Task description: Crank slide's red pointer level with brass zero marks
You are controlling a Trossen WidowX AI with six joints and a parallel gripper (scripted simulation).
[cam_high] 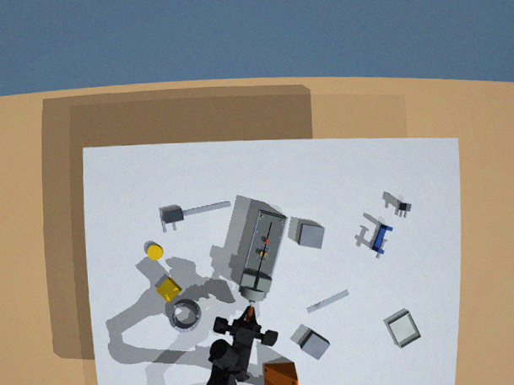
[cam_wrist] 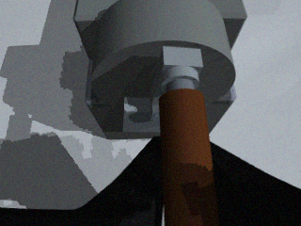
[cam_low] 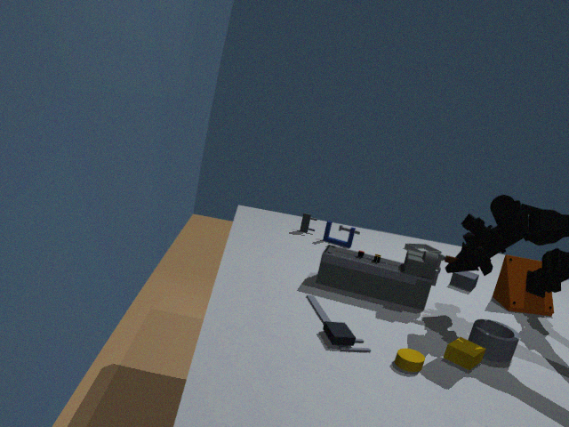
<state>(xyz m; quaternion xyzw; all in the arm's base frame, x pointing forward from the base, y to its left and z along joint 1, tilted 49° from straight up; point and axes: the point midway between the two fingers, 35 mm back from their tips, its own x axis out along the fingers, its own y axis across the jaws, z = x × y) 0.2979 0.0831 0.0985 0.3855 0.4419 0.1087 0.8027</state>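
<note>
Now: gripper tip 3 cm below the brown crank handle and 2 cm past it. From my gripper tip the other things lie so: flat grey bar: 26 cm to the right, 9 cm below, 1 cm ahead; red pointer: 21 cm ahead, 3 cm to the right, 1 cm below; yellow block: 27 cm to the left, 8 cm below.
</note>
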